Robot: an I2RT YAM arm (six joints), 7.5 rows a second.
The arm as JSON. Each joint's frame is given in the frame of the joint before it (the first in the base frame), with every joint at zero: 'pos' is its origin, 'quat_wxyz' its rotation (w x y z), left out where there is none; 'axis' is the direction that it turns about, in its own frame. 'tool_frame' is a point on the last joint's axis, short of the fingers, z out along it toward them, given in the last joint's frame.
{
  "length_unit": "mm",
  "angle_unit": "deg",
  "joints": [
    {
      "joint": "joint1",
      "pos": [
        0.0,
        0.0,
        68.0
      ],
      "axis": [
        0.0,
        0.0,
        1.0
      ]
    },
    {
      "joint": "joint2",
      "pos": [
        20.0,
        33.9,
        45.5
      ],
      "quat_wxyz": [
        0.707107,
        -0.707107,
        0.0,
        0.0
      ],
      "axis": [
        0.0,
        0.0,
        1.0
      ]
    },
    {
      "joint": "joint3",
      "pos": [
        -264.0,
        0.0,
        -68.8
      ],
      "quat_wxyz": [
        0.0,
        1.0,
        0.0,
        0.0
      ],
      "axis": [
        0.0,
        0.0,
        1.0
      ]
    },
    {
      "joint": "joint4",
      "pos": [
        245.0,
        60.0,
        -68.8
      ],
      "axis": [
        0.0,
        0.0,
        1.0
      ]
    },
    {
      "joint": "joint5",
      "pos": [
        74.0,
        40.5,
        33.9
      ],
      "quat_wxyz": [
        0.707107,
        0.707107,
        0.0,
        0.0
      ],
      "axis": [
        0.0,
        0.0,
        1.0
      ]
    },
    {
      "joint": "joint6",
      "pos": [
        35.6,
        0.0,
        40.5
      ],
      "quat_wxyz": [
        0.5,
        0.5,
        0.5,
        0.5
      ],
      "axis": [
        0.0,
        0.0,
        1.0
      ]
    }
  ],
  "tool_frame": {
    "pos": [
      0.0,
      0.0,
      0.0
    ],
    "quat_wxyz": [
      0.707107,
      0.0,
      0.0,
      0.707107
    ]
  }
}
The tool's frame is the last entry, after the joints.
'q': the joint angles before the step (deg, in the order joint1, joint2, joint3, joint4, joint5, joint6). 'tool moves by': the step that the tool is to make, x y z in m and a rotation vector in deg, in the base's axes. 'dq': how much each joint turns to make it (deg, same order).
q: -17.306, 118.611, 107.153, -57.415, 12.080, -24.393
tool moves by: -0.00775, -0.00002, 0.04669, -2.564, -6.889, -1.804
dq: -0.228, -3.877, 3.658, -0.478, 1.006, 1.303
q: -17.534, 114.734, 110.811, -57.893, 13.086, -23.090
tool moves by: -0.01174, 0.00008, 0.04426, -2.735, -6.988, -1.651
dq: -0.384, -3.677, 3.391, 0.221, 1.073, 0.848
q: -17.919, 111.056, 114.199, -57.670, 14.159, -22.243
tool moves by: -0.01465, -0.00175, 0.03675, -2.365, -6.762, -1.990
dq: -0.800, -3.472, 2.104, 1.366, 0.841, 0.879
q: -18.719, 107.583, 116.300, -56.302, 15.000, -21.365
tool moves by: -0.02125, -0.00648, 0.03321, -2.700, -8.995, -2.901
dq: -1.875, -5.091, -1.470, 5.471, 0.423, 1.093
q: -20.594, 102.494, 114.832, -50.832, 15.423, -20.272
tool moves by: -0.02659, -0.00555, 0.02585, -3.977, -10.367, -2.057
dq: -2.305, -7.058, -6.241, 10.288, -0.281, -0.008
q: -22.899, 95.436, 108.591, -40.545, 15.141, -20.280
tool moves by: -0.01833, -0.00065, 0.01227, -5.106, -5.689, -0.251
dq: -1.264, -5.147, -5.840, 8.656, 0.030, -2.706
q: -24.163, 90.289, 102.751, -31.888, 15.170, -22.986
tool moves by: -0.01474, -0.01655, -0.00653, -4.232, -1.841, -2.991
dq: -3.479, -3.087, -6.597, 7.844, 0.427, -3.123
